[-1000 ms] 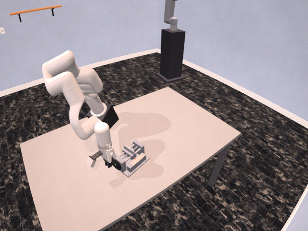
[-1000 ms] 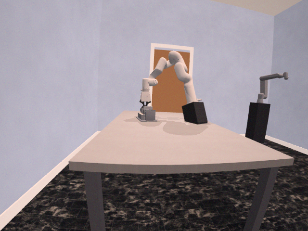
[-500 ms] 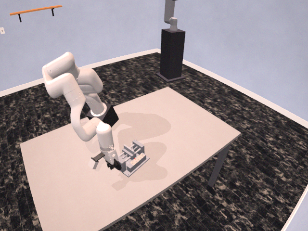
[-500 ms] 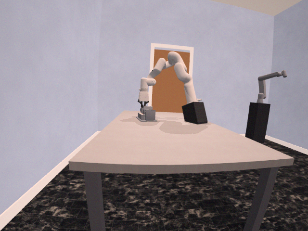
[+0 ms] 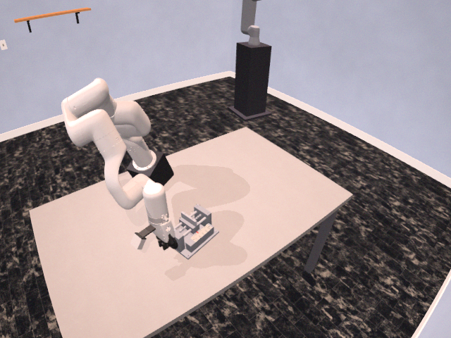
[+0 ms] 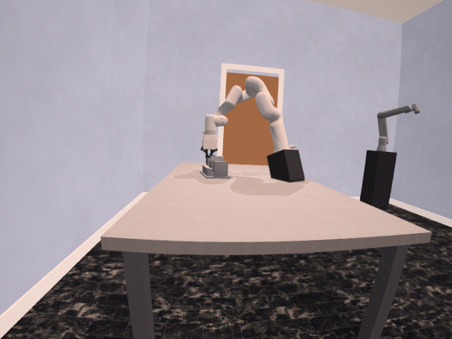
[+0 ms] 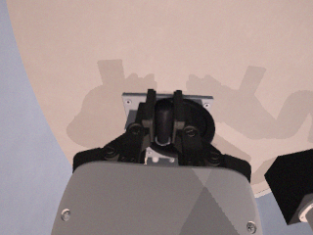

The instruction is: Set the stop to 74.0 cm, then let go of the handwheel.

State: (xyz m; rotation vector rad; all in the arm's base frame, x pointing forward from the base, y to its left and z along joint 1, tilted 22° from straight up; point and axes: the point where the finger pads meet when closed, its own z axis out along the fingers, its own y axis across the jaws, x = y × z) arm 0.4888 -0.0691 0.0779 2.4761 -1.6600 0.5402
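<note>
Now: hand 20 mm to the right of the black handwheel, 10 mm past it and 10 mm above it. Also, from my hand: handwheel knob (10 mm to the left); sliding stop block (150 mm to the left, 60 mm behind, 10 mm below).
</note>
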